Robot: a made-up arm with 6 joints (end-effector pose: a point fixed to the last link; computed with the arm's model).
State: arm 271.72 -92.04 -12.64 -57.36 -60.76 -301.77
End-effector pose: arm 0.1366 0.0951 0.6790 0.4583 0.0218 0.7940 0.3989
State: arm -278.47 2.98 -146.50 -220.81 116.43 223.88
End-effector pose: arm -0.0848 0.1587 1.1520 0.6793 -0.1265 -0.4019 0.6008
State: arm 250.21 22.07 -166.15 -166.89 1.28 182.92
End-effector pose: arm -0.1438 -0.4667 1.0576 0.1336 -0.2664 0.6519 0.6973
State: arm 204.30 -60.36 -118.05 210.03 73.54 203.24
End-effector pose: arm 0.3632 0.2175 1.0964 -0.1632 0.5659 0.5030 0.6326
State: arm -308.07 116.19 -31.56 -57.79 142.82 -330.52
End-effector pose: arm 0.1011 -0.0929 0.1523 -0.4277 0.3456 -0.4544 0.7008
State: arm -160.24 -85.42 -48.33 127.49 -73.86 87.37
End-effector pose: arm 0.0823 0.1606 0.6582 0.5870 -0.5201 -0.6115 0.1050
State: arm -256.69 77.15 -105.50 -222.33 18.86 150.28
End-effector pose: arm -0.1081 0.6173 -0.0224 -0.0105 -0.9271 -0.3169 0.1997
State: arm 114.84 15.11 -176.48 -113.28 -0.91 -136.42
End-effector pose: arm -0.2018 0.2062 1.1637 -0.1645 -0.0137 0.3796 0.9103
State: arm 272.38 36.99 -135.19 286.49 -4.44 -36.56
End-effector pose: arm 0.1375 -0.7021 0.7997 0.6281 0.1533 -0.0932 0.7572
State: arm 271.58 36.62 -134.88 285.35 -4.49 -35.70
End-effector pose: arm 0.1284 -0.7024 0.7997 0.6288 0.1509 -0.0999 0.7562
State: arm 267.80 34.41 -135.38 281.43 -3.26 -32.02
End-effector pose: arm 0.0815 -0.6950 0.8230 0.6201 0.1222 -0.1357 0.7630
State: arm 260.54 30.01 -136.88 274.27 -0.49 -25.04
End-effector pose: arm -0.0059 -0.6671 0.8738 0.5922 0.0621 -0.2070 0.7762
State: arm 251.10 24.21 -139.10 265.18 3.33 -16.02
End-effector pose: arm -0.1074 -0.6064 0.9417 0.5362 -0.0153 -0.3015 0.7883
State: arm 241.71 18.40 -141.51 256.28 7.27 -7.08
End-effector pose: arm -0.1865 -0.5217 1.0091 0.4576 -0.0842 -0.3942 0.7925
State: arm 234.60 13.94 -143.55 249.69 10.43 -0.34
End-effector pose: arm -0.2264 -0.4439 1.0598 0.3822 -0.1272 -0.4617 0.7903
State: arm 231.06 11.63 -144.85 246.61 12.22 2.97
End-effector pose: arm -0.2373 -0.3998 1.0867 0.3369 -0.1458 -0.4939 0.7882
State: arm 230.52 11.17 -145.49 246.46 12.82 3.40
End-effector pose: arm -0.2361 -0.3892 1.0948 0.3239 -0.1509 -0.4984 0.7899
